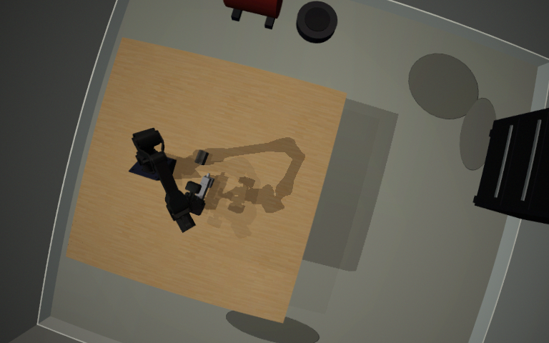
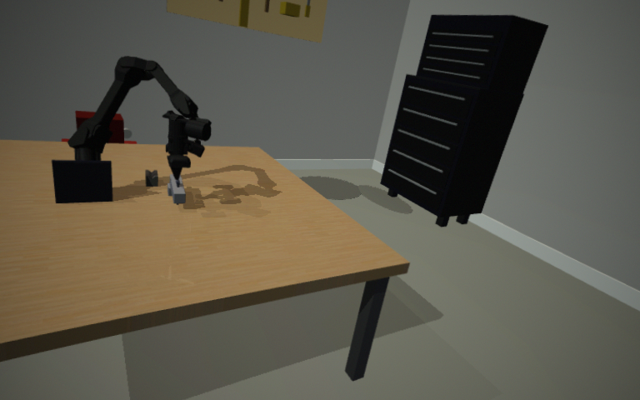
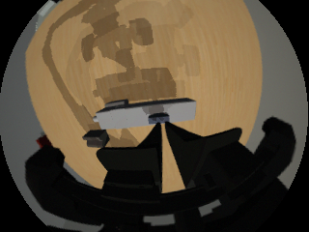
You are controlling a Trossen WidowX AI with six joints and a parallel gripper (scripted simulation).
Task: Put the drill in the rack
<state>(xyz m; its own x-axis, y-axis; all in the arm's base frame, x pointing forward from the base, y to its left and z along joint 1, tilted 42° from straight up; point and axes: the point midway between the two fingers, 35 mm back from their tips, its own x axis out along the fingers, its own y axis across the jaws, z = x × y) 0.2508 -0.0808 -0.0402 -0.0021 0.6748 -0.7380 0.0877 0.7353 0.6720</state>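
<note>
My gripper tip is now 40 mm above the dark key and 10 mm short of it. The rest, counted from my gripper tip: grey holder block: 50 mm below, 30 mm to the left, 10 mm ahead; then rack: 200 mm to the left, 70 mm below, 50 mm behind; then drill: 80 mm to the left, 40 mm below, 10 mm ahead.
</note>
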